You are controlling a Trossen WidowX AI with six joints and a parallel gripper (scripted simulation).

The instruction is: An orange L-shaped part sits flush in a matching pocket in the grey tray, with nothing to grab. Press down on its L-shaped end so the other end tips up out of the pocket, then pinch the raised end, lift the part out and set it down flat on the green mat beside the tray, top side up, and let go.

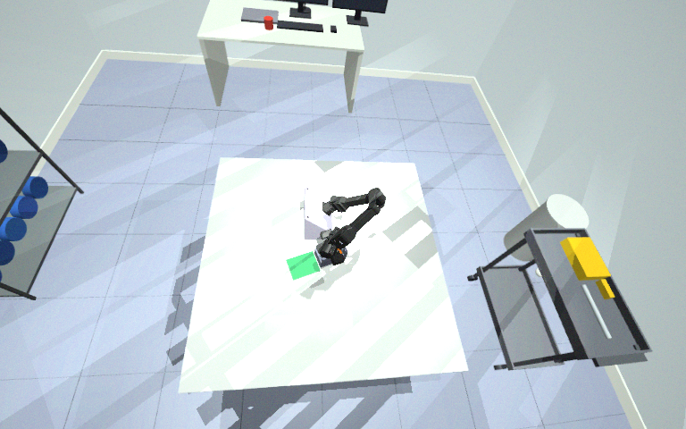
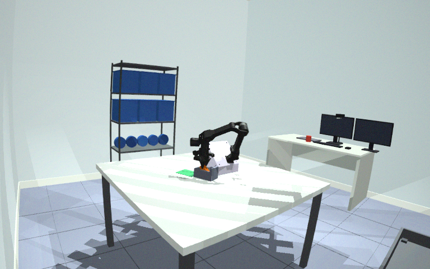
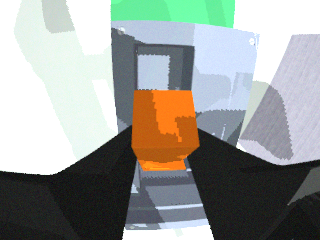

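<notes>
Right now the green mat is 50 mm ahead of my gripper tip, 140 mm to the right of it and 80 mm below it. Round my gripper tip: orange L-shaped part: 30 mm behind, 20 mm to the left, 30 mm below.
</notes>
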